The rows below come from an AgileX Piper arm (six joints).
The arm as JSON. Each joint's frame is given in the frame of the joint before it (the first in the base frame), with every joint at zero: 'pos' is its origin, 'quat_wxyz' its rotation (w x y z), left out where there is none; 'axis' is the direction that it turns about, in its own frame. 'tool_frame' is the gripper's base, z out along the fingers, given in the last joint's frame.
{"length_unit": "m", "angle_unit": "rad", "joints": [
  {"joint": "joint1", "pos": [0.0, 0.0, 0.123], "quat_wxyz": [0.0, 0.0, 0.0, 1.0], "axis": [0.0, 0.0, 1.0]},
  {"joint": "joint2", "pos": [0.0, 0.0, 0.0], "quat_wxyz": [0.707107, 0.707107, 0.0, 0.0], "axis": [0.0, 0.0, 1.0]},
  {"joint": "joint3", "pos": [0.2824, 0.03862, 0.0], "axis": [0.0, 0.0, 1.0]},
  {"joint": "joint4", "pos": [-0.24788, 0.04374, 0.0], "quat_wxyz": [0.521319, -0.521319, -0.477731, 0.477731], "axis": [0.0, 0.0, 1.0]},
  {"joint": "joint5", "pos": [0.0, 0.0, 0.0], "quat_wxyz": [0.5, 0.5, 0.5, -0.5], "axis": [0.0, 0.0, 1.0]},
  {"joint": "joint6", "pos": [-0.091, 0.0, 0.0], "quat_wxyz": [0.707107, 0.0, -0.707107, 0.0], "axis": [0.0, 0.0, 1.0]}
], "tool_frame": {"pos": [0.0, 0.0, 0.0], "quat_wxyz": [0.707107, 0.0, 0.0, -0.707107]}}
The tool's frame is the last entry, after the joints.
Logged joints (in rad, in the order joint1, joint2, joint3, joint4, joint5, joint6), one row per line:
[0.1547 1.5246 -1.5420 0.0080 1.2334 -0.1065]
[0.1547 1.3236 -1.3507 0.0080 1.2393 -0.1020]
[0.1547 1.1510 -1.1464 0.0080 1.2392 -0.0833]
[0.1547 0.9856 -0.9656 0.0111 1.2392 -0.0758]
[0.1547 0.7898 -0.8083 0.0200 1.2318 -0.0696]
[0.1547 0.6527 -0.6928 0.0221 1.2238 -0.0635]
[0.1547 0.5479 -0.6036 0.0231 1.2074 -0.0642]
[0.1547 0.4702 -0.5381 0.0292 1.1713 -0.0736]
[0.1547 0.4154 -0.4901 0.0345 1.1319 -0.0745]
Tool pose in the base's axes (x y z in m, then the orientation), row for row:
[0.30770 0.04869 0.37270 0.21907 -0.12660 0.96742 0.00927]
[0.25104 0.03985 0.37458 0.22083 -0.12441 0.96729 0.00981]
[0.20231 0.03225 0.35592 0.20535 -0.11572 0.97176 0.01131]
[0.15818 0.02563 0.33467 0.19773 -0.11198 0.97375 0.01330]
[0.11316 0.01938 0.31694 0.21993 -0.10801 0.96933 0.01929]
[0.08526 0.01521 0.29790 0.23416 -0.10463 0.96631 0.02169]
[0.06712 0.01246 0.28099 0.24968 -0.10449 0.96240 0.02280]
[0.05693 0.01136 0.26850 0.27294 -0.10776 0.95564 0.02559]
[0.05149 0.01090 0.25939 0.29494 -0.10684 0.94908 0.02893]
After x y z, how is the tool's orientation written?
As a quaternion, w x y z.
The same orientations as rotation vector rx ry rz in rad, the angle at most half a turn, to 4 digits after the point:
[-0.3503 2.6769 0.0257]
[-0.3439 2.6741 0.0271]
[-0.3226 2.7086 0.0315]
[-0.3134 2.7253 0.0372]
[-0.2987 2.6810 0.0534]
[-0.2872 2.6527 0.0595]
[-0.2845 2.6208 0.0621]
[-0.2900 2.5715 0.0689]
[-0.2843 2.5257 0.0770]

